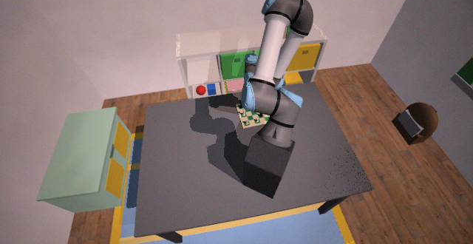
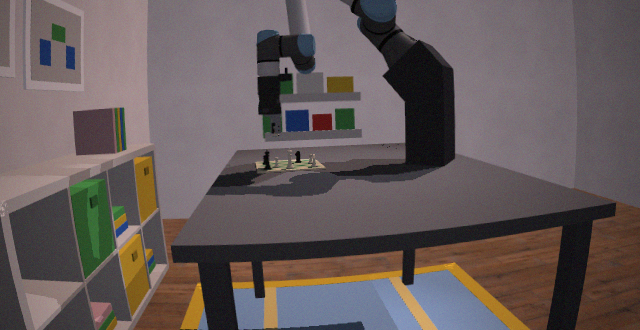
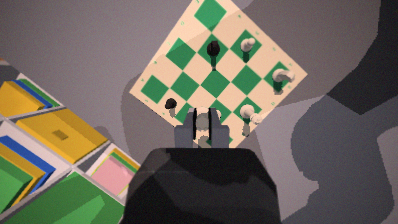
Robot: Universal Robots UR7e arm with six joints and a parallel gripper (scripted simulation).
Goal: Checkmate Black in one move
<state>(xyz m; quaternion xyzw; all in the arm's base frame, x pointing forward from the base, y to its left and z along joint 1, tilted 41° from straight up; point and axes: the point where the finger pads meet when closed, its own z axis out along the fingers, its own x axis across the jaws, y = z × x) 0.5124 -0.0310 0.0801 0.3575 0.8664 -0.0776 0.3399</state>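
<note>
The black pawn lies 11 cm below my hand, 4 cm to the right of it and 4 cm ahead of it. Round my hand: chessboard (13 cm below, 4 cm behind); then tall black piece (11 cm below, 8 cm behind, 4 cm to the right); then white piece (1 cm below).
</note>
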